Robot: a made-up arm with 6 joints.
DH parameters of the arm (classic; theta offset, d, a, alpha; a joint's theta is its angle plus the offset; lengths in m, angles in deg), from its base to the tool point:
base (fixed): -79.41 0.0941 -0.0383 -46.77
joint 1: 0 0.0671 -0.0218 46.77
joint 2: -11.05 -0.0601 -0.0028 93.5
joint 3: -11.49 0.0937 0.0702 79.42
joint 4: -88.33 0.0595 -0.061 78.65
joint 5: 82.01 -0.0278 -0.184 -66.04
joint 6: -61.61 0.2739 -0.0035 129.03
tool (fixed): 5.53 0.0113 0 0
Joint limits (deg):
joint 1: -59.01..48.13
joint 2: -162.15..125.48
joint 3: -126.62..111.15
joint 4: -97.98..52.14
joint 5: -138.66..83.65
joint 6: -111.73..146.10
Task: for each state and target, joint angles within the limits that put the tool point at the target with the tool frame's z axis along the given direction. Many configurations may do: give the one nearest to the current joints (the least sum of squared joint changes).
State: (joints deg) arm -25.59 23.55 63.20 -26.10 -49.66 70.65
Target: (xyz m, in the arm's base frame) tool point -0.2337 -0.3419 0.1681 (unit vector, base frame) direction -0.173 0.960 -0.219
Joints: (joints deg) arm -9.41 42.24 39.31 -34.20 -31.32 69.84
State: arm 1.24 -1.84 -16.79 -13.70 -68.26 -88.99
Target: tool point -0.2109 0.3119 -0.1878 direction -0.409 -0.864 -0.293
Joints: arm 4.02 -3.46 -32.33 15.13 -108.61 -109.36
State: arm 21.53 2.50 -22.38 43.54 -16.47 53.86
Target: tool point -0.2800 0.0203 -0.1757 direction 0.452 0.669 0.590
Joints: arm 7.30 39.63 31.33 49.89 -55.67 64.72
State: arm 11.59 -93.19 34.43 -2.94 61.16 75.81
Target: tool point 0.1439 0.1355 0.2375 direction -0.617 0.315 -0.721
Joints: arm 39.88 -66.83 42.20 10.38 81.28 98.95
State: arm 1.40 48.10 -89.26 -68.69 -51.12 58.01
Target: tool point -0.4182 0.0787 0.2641 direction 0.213 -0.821 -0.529
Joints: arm 24.45 16.47 -123.62 -18.18 -92.98 52.04
